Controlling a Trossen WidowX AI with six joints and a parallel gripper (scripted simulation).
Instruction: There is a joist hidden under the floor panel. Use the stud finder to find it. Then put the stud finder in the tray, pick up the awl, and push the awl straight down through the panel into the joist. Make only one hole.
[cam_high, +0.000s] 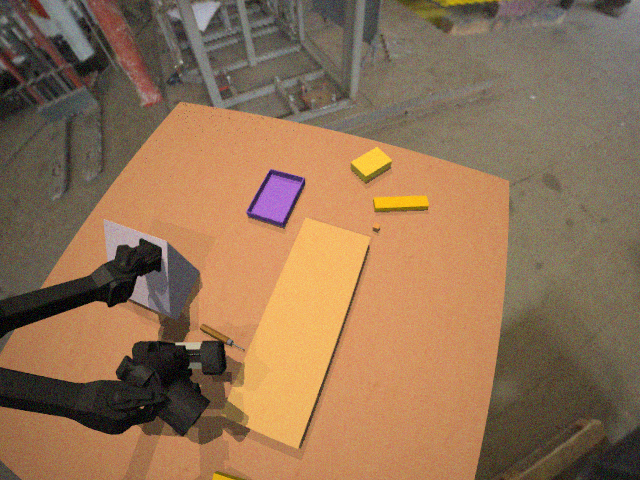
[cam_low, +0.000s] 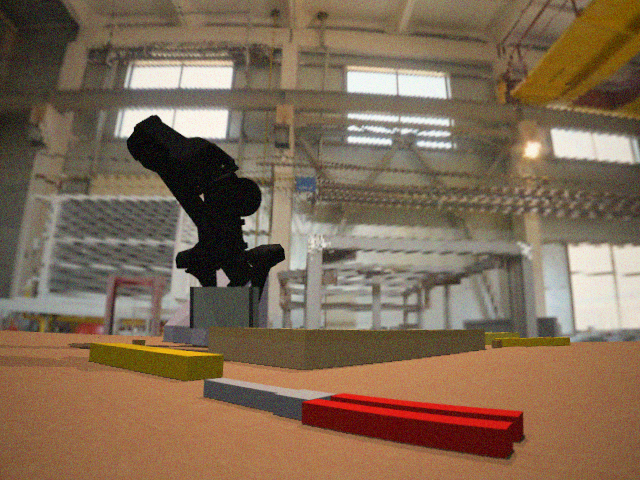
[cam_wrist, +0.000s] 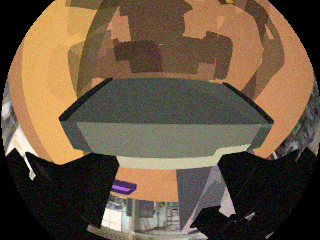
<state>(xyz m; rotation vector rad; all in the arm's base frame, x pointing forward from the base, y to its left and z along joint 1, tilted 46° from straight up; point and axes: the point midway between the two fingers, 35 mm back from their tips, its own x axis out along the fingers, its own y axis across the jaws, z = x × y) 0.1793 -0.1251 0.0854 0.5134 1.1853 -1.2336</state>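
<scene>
Right now my gripper tip is 2 cm short of the stud finder. The rest, counted from my gripper tip: yellow block: 21 cm ahead, 67 cm to the left, 6 cm below; then awl: 3 cm ahead, 4 cm to the left, 7 cm below; then purple tray: 2 cm behind, 46 cm to the left, 6 cm below.
</scene>
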